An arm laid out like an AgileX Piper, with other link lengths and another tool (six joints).
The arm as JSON. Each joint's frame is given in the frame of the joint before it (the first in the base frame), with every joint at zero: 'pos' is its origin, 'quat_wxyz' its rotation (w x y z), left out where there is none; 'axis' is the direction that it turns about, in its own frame. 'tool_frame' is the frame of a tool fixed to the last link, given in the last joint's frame.
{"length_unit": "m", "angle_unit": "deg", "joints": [
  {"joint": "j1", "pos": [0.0, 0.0, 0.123], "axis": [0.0, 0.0, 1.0]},
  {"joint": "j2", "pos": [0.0, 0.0, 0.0], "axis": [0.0, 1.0, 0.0]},
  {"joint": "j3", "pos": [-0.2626, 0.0, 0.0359], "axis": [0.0, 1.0, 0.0]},
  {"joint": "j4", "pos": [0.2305, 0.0, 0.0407], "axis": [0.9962, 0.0, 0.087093]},
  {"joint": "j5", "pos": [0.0, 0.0, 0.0], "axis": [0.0, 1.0, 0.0]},
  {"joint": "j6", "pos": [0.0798, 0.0, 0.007], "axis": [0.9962, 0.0, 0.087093]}
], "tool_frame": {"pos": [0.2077, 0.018, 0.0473], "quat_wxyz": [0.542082, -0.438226, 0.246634, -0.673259]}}
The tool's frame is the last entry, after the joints.
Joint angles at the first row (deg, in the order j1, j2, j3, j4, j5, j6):
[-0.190, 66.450, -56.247, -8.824, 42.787, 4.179]
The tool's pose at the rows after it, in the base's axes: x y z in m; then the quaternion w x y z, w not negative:
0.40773, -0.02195, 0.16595, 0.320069, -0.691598, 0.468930, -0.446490
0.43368, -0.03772, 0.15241, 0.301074, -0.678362, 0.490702, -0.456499
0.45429, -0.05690, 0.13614, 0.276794, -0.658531, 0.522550, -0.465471
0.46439, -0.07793, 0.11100, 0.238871, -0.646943, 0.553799, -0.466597
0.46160, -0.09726, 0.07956, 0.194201, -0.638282, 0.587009, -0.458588
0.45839, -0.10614, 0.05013, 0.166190, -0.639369, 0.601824, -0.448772
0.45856, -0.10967, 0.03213, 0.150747, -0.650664, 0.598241, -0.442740
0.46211, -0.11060, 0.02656, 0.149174, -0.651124, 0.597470, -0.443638
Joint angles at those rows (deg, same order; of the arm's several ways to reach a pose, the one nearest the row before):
[-0.191, 73.203, -57.786, -12.436, 38.194, 9.171]
[-0.189, 79.956, -60.707, -18.133, 35.828, 16.767]
[-0.190, 86.418, -63.897, -24.563, 35.276, 26.353]
[-0.189, 92.662, -66.704, -30.534, 36.872, 34.763]
[-0.189, 98.058, -68.303, -34.644, 39.684, 41.616]
[-0.189, 102.340, -68.359, -37.306, 40.039, 45.669]
[-0.191, 105.189, -68.509, -39.202, 39.660, 46.637]
[-0.190, 106.495, -68.866, -40.208, 39.049, 47.696]

